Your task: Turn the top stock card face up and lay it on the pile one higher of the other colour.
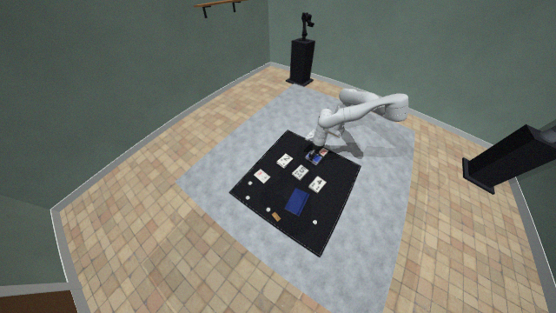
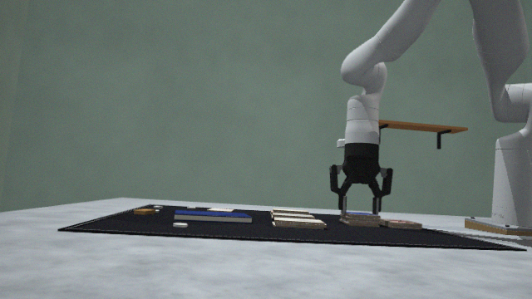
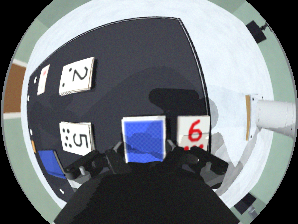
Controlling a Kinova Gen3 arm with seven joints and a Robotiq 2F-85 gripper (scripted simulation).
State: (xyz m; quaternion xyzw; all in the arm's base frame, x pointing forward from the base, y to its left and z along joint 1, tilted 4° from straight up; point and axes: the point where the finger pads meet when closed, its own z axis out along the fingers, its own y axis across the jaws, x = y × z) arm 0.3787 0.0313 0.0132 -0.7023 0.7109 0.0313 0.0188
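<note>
Right now the blue-backed card is 10 mm below my hand.
</note>
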